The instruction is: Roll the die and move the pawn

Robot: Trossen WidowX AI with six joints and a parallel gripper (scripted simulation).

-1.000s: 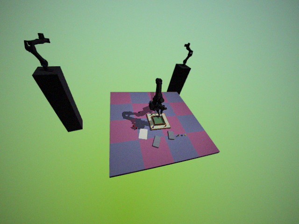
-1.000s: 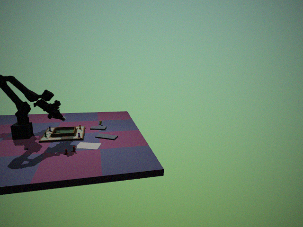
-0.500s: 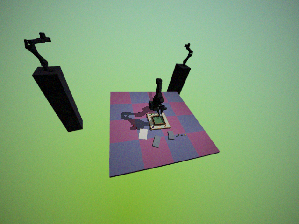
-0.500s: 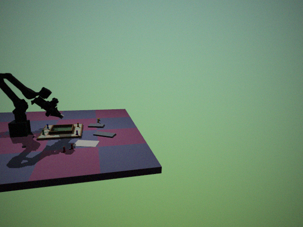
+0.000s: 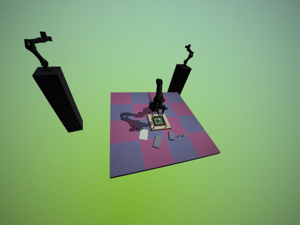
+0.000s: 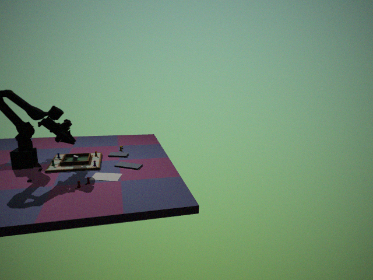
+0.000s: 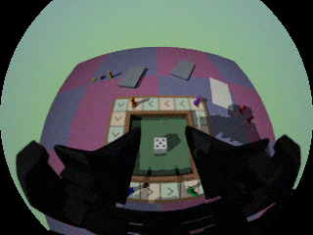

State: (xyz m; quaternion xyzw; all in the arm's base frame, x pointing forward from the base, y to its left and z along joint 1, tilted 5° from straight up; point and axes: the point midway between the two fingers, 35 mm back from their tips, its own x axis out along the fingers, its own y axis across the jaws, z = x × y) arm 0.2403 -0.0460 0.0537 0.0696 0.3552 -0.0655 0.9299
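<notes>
Right now the orange pawn is 12 cm ahead of my gripper tip, 5 cm to the left of it and 10 cm below it. Round my gripper tip: die 10 cm below; blue pawn 10 cm behind, 9 cm to the left, 10 cm below; green tray 12 cm below.
</notes>
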